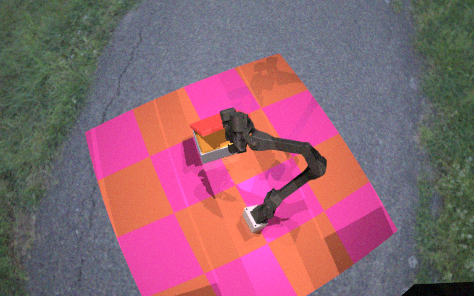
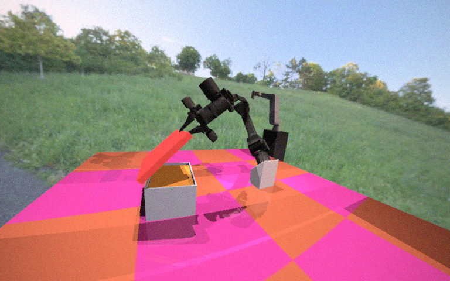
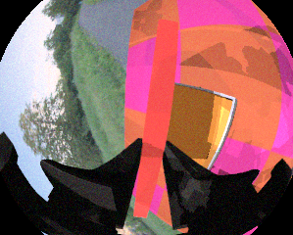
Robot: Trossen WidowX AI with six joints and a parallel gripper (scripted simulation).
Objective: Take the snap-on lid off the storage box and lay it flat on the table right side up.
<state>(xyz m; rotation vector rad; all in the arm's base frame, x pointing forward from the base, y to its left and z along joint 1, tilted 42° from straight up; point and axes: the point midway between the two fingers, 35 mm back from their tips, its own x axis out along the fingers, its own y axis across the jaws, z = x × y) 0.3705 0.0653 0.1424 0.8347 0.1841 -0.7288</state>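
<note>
Right now the snap-on lid is 6 cm ahead of my gripper tip, 1 cm to the left of it and 5 cm below it. Also, from my gripper tip: grey storage box (3 cm ahead, 4 cm to the left, 18 cm below).
</note>
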